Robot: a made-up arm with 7 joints.
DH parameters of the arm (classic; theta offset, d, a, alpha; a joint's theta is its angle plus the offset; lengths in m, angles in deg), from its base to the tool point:
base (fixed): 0 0 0 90
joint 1: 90 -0.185 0 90
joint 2: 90 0 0 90
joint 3: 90 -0.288 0 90
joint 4: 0 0 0 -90
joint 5: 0 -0.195 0 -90
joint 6: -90 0 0 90
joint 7: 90 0 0 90
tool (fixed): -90 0 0 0
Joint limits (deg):
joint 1: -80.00..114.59
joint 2: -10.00..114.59
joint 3: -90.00..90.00
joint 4: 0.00..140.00
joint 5: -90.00..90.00
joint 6: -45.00..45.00
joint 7: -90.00..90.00
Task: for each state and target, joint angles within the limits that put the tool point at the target. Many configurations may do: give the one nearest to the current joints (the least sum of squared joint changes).
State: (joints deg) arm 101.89 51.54 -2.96 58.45 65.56 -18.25 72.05
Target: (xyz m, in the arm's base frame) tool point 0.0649 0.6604 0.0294
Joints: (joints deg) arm 81.69 82.86 -0.60 11.38 65.56 -18.25 72.05
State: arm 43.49 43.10 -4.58 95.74 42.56 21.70 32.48
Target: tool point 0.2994 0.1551 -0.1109
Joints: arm 36.94 11.98 -26.22 99.29 42.56 21.70 32.48
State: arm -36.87 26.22 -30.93 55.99 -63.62 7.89 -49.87
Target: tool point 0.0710 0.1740 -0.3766
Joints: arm -14.63 14.21 -30.29 76.60 -63.62 7.89 -49.87
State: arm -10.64 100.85 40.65 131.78 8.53 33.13 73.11
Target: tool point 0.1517 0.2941 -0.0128
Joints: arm -46.77 111.59 25.70 139.88 8.53 33.13 73.11
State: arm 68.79 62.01 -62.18 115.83 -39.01 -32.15 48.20
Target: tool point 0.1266 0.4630 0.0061
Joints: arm 65.87 104.75 -72.35 104.24 -39.01 -32.15 48.20
